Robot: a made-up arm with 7 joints.
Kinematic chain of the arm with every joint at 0, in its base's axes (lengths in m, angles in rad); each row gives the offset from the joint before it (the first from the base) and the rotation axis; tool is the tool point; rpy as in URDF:
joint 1: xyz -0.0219 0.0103 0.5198 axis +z
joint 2: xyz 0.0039 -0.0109 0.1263 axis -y
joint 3: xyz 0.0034 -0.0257 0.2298 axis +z
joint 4: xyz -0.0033 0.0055 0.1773 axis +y
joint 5: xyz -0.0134 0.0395 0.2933 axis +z
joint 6: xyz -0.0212 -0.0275 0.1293 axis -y
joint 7: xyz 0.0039 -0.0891 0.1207 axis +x
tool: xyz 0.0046 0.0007 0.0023 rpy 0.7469 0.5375 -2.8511
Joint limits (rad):
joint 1: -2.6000..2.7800
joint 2: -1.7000..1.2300
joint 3: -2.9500..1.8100
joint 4: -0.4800..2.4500
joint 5: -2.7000..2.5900
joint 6: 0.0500..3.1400
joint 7: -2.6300..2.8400
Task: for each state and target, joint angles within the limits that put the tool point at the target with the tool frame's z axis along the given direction. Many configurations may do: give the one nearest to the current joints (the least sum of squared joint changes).
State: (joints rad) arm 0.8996 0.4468 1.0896 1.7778 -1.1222 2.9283 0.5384
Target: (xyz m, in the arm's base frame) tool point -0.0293 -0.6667 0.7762 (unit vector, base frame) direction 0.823 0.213 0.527
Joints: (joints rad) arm 1.8740 1.1280 1.8100 1.3243 -1.2368 2.5093 1.4128
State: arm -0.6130 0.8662 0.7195 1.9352 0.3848 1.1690 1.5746
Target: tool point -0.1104 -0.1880 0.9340 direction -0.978 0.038 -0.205
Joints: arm -1.0768 0.8905 0.0112 2.4477 0.8074 1.4588 1.7755
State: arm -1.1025 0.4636 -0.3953 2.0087 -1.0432 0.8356 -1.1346
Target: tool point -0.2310 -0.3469 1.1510 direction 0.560 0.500 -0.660
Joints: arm -1.4047 0.3705 -0.7548 1.9490 -1.4704 1.0835 -1.2699
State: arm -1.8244 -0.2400 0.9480 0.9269 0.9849 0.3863 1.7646
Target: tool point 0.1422 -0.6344 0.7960 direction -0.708 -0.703 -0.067
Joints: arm -1.6471 -0.5069 0.6745 1.5530 0.5710 0.5988 1.5655
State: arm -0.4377 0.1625 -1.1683 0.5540 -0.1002 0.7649 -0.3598
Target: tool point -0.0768 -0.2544 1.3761 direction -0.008 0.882 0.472
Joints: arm -0.4174 0.5429 -0.3485 1.4545 0.0052 1.0196 -0.3697
